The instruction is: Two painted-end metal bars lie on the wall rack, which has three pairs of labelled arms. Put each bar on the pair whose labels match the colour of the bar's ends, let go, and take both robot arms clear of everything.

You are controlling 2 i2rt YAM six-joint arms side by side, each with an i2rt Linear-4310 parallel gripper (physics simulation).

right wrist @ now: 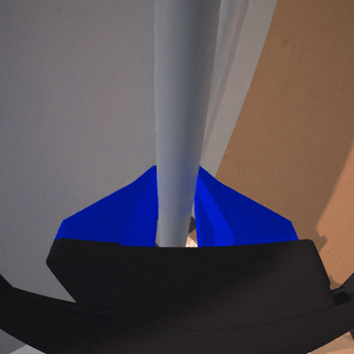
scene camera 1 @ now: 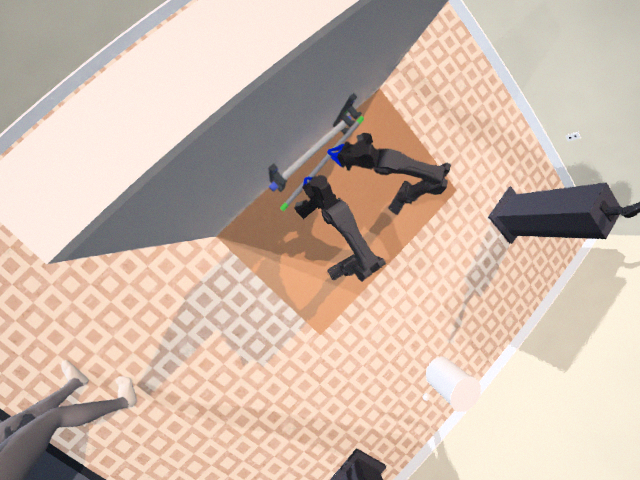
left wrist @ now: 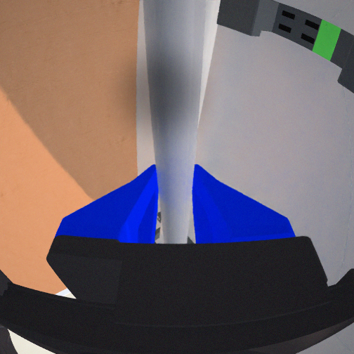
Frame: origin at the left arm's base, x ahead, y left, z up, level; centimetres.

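Seen in the pictures: left gripper, between the fingertips: [scene camera 1: 306, 179]; right gripper, between the fingertips: [scene camera 1: 328, 152]; left arm's base, origin of its link: [scene camera 1: 345, 266]; right arm's base, origin of its link: [scene camera 1: 400, 197].
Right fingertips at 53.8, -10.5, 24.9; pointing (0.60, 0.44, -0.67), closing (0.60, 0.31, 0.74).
Observation:
Pixels of each thing's top centre, then the offset from my right fingertips to it, as dx, dy, dz. "spot": a spot on its surface instead. Level surfaces: height alone.
- bar, centre of its top: [scene camera 1: 311, 151] +5.0, +4.1, -6.7
- wall rack, a spot on its surface: [scene camera 1: 352, 99] spot: +12.2, -13.7, +11.1
- orange mat, height of its surface: dz -24.9
A grey bar with green ends [scene camera 1: 295, 193] [left wrist: 172, 100] [right wrist: 182, 100] is held off the wall, in front of the rack. My left gripper [scene camera 1: 308, 180] [left wrist: 174, 173] is shut on it near its lower-left part. My right gripper [scene camera 1: 336, 153] [right wrist: 176, 174] is shut on it farther toward its upper-right end. The other bar [scene camera 1: 312, 151], with a blue end at lower left, lies across the wall rack [scene camera 1: 352, 99] [left wrist: 239, 15]. A green label [left wrist: 326, 40] shows on a rack bracket in the left wrist view. Which arm pair bears the blue-ended bar is hard to tell.
The grey wall [scene camera 1: 217, 149] stands behind the rack. An orange mat [scene camera 1: 310, 310] lies under both arms. A dark box-shaped object [scene camera 1: 553, 211] and a white cylinder [scene camera 1: 447, 382] stand to the right. A person's legs [scene camera 1: 77, 410] show at lower left.

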